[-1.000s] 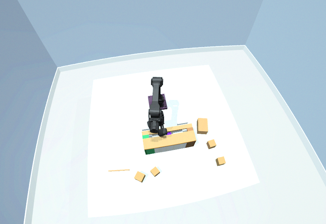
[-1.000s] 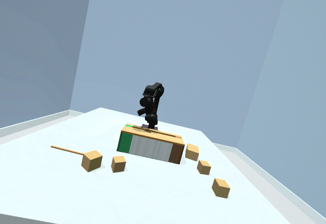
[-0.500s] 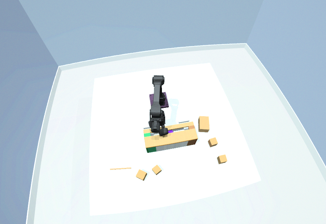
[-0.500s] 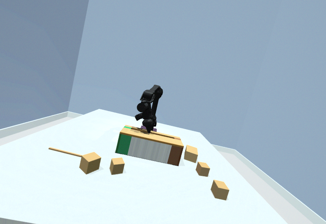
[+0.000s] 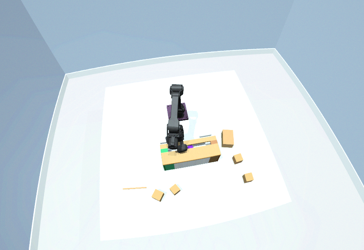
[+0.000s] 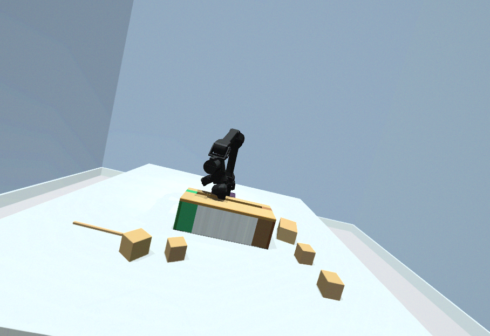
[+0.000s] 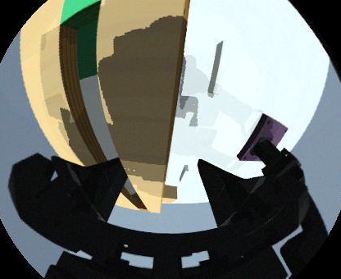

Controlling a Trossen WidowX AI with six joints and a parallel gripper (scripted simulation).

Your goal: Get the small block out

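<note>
My gripper tip is 50 mm short of the purple block, 30 mm to the right of it and 10 mm above it. Round my gripper tip: box (40 mm ahead, 20 mm to the left, 30 mm below); thin wooden stick (190 mm ahead, 410 mm to the right, 90 mm below); tan block (40 mm ahead, 330 mm to the left, 60 mm below).
</note>
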